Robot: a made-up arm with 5 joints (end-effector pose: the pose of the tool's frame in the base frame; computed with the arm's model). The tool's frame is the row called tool.
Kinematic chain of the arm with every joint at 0, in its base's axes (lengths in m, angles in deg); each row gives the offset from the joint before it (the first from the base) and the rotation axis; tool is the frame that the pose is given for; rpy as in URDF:
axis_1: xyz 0.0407 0 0.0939 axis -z
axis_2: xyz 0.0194 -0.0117 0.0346 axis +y
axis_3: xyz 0.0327 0 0.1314 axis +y
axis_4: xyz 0.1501 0 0.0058 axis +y
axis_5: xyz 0.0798 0.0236 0 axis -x
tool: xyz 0 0 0 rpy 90 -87.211 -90
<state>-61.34 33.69 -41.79 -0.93 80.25</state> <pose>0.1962 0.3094 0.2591 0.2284 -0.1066 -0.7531 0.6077</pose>
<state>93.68 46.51 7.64 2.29 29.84</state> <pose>0.0350 -0.2742 0.0104 0.8001 -0.2509 -0.1428 -0.5258</pose>
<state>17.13 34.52 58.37 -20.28 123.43</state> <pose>0.1807 -0.0307 -0.0081 0.6119 -0.1410 -0.0545 0.7764</pose>
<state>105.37 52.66 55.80 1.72 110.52</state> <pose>0.0325 -0.0747 -0.0369 0.9843 0.1679 -0.0499 0.0203</pose>
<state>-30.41 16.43 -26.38 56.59 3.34</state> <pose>0.2844 0.1568 0.2189 0.8955 0.0952 -0.3570 0.2480</pose>
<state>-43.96 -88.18 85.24 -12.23 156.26</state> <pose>0.1157 0.0889 0.1997 0.0921 0.6487 0.4583 -0.6006</pose>
